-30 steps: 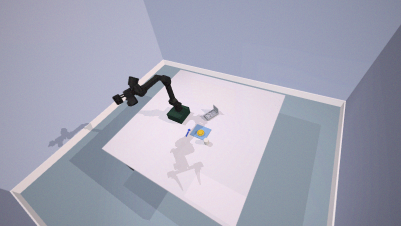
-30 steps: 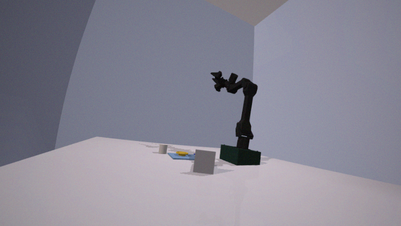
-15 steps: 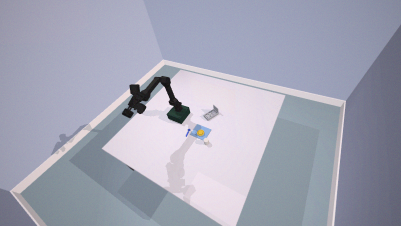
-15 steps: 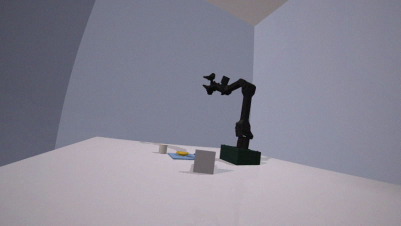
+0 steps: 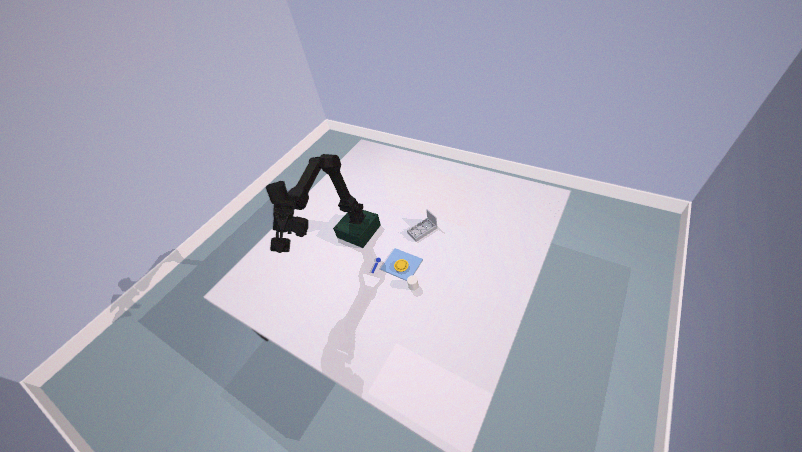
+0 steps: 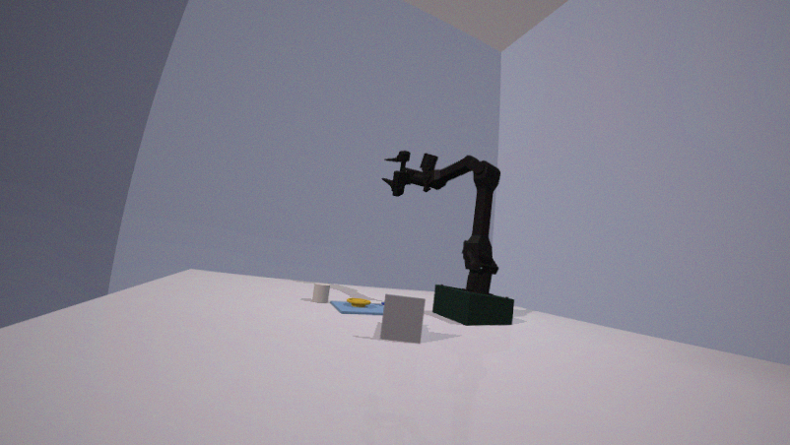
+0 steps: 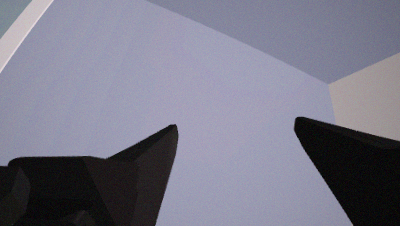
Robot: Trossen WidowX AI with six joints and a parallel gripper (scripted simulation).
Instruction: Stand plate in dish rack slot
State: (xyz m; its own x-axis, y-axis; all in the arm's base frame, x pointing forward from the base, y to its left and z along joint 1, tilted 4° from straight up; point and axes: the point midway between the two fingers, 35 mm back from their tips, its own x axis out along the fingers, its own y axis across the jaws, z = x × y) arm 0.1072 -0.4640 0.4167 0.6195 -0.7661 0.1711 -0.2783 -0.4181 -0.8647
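Now: gripper tip 19 cm short of the yellow plate, 33 cm to the right of it and 50 cm above it. Round my gripper tip: light blue mat 19 cm ahead, 34 cm to the left, 52 cm below; blue spoon 7 cm ahead, 31 cm to the left, 51 cm below; white cup 28 cm ahead, 25 cm to the left, 49 cm below.
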